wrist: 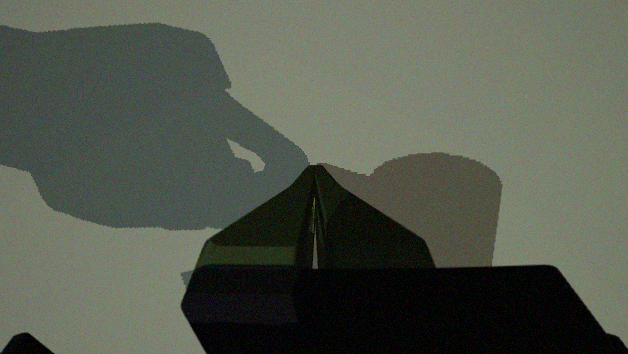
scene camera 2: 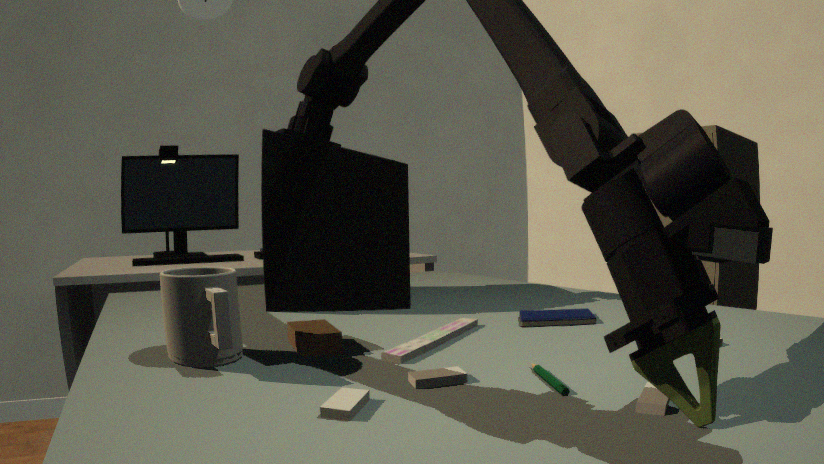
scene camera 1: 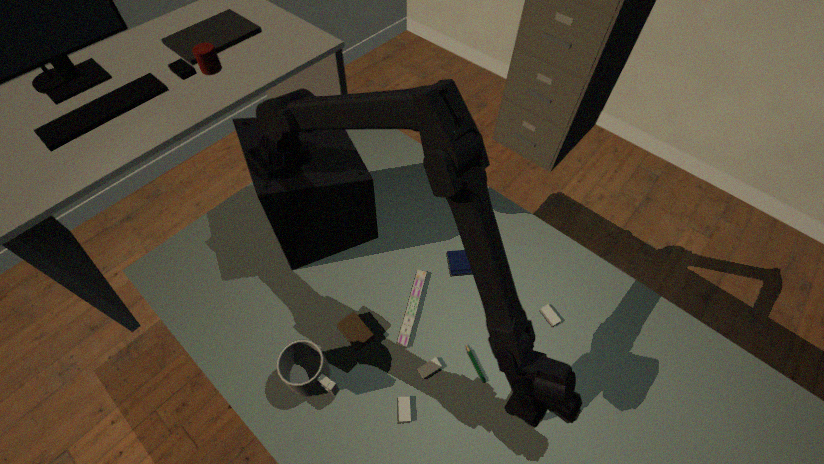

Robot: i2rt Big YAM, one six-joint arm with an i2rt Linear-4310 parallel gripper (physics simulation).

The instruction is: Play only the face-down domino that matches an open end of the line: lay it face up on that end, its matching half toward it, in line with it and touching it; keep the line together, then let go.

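Where they show: gripper, fingertip midpoint: point(wrist: 315, 176) point(scene camera 2: 706, 424) point(scene camera 1: 539, 419); arm's base, origin of the base link: point(scene camera 2: 305, 145) point(scene camera 1: 280, 158).
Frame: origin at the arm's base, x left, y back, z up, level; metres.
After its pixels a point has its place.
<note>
My gripper point(scene camera 2: 702, 424) {x 0.077, y -0.759, z -0.292 m} point(wrist: 315, 176) {x 0.077, y -0.759, z -0.292 m} is shut and empty, its green fingertips low near the mat. A pale domino point(scene camera 2: 652, 401) {x 0.075, y -0.705, z -0.286 m} lies right beside and behind the fingers in scene camera 2; it does not show in the wrist view. The face-up line point(scene camera 1: 412, 308) {x 0.056, y -0.379, z -0.286 m} point(scene camera 2: 431, 337) {x 0.049, y -0.385, z -0.286 m} has pink, green and dark pips, with a pink half at its near end and a blank-looking half at its far end. Other face-down dominoes are one point(scene camera 1: 430, 368) {x -0.018, y -0.516, z -0.286 m} point(scene camera 2: 437, 378) {x -0.025, y -0.525, z -0.287 m} near the line's near end, one point(scene camera 1: 404, 408) {x -0.121, y -0.537, z -0.286 m} point(scene camera 2: 344, 402) {x -0.126, y -0.547, z -0.286 m} nearer the front, and one point(scene camera 1: 550, 315) {x 0.294, y -0.633, z -0.286 m} at the right. Their faces are hidden.
A green pencil point(scene camera 1: 476, 363) {x 0.069, y -0.582, z -0.288 m} point(scene camera 2: 549, 378) {x 0.061, y -0.589, z -0.289 m} lies between the line and the gripper. A blue box point(scene camera 1: 459, 262) {x 0.241, y -0.371, z -0.286 m} point(scene camera 2: 557, 317) {x 0.250, y -0.403, z -0.286 m} lies beyond the line's far end. A brown block point(scene camera 1: 354, 327) {x -0.084, y -0.324, z -0.269 m} point(scene camera 2: 314, 337) {x -0.096, y -0.367, z -0.273 m} and a grey mug point(scene camera 1: 300, 366) {x -0.233, y -0.305, z -0.286 m} point(scene camera 2: 196, 317) {x -0.236, y -0.380, z -0.237 m} stand left of the line.
</note>
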